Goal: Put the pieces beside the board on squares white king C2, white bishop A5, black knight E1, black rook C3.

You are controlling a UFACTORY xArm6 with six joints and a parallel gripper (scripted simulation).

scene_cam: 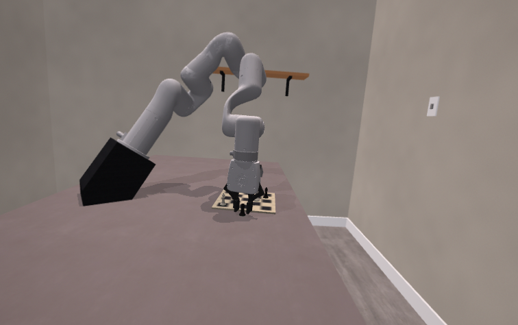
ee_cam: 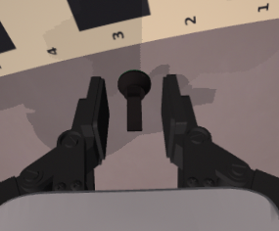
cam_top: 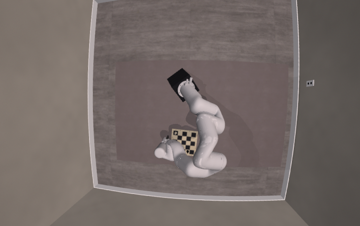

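My gripper is now 20 mm above the black piece. From my hand the other things lie so: white king (20 mm ahead, 140 mm to the left, 10 mm above); chessboard (10 mm behind, 140 mm to the left, 30 mm below); white bishop (80 mm behind, 60 mm to the left).
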